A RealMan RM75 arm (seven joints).
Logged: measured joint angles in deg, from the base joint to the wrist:
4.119, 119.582, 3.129, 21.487, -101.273, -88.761, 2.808
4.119, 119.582, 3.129, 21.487, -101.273, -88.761, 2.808
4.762, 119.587, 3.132, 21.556, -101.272, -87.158, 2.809
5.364, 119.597, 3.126, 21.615, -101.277, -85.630, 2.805
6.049, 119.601, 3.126, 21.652, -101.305, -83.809, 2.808
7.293, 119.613, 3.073, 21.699, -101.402, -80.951, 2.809
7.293, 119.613, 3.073, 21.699, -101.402, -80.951, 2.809
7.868, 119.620, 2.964, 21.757, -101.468, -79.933, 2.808
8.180, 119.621, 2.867, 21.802, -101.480, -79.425, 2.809
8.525, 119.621, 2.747, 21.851, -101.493, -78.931, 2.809
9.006, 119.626, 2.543, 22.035, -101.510, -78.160, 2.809
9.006, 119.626, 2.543, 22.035, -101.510, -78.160, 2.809
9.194, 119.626, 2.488, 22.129, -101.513, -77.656, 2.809
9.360, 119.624, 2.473, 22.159, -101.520, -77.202, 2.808
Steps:
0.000, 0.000, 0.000, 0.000, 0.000, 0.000, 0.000
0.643, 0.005, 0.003, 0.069, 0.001, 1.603, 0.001
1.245, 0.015, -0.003, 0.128, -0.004, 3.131, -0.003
1.930, 0.019, -0.003, 0.165, -0.032, 4.952, 0.000
3.174, 0.031, -0.056, 0.212, -0.129, 7.810, 0.001
3.174, 0.031, -0.056, 0.212, -0.129, 7.810, 0.001
3.749, 0.038, -0.165, 0.270, -0.195, 8.828, 0.000
4.061, 0.039, -0.262, 0.315, -0.207, 9.336, 0.001
4.406, 0.039, -0.382, 0.364, -0.220, 9.830, 0.001
4.887, 0.044, -0.586, 0.548, -0.237, 10.601, 0.001
4.887, 0.044, -0.586, 0.548, -0.237, 10.601, 0.001
5.075, 0.044, -0.641, 0.642, -0.240, 11.105, 0.001
5.241, 0.042, -0.656, 0.672, -0.247, 11.559, 0.000

